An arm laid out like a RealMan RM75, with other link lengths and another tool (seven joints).
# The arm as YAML. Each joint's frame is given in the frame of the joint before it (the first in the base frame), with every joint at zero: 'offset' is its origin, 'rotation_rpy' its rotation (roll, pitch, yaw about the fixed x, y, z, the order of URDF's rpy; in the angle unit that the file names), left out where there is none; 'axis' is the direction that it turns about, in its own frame. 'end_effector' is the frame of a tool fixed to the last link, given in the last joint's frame.
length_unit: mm
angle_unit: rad
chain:
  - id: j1
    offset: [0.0, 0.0, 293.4]
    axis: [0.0, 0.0, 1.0]
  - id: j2
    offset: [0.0, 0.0, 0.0]
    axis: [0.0, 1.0, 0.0]
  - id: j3
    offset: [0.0, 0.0, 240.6]
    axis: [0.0, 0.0, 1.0]
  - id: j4
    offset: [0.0, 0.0, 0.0]
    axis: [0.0, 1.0, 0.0]
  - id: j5
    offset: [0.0, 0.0, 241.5]
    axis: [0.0, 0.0, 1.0]
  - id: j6
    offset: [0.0, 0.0, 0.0]
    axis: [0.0, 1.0, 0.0]
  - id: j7
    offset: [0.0, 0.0, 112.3]
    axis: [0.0, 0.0, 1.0]
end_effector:
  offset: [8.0, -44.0, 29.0]
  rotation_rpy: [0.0, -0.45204, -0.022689]
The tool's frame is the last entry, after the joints.
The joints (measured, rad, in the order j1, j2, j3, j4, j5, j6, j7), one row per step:
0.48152 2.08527 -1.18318 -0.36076 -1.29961 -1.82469 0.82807
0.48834 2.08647 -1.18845 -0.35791 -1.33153 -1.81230 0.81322
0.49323 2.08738 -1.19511 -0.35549 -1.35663 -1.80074 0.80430
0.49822 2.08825 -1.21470 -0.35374 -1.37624 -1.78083 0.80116
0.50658 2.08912 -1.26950 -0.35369 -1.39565 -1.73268 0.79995
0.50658 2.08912 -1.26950 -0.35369 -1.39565 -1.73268 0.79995
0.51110 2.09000 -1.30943 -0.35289 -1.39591 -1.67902 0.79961
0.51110 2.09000 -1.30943 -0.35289 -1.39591 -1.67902 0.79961
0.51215 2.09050 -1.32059 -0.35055 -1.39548 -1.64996 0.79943
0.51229 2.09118 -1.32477 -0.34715 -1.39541 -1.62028 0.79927
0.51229 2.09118 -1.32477 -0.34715 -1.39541 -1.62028 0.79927
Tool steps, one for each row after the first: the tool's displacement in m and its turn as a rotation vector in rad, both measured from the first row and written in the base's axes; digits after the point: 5 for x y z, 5 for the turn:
-0.00036 -0.00100 -0.00534 -0.00957 -0.03280 0.01813
-0.00023 -0.00209 -0.01005 -0.02051 -0.06051 0.03093
0.00008 -0.00327 -0.01656 -0.03864 -0.09488 0.04093
0.00085 -0.00493 -0.02926 -0.07081 -0.16335 0.05660
0.00085 -0.00493 -0.02926 -0.07081 -0.16335 0.05660
0.00343 -0.00371 -0.03782 -0.07783 -0.21640 0.05033
0.00343 -0.00371 -0.03782 -0.07783 -0.21640 0.05033
0.00598 -0.00236 -0.04097 -0.07471 -0.24032 0.03845
0.00930 -0.00055 -0.04327 -0.06739 -0.26180 0.02083
0.00930 -0.00055 -0.04327 -0.06739 -0.26180 0.02083

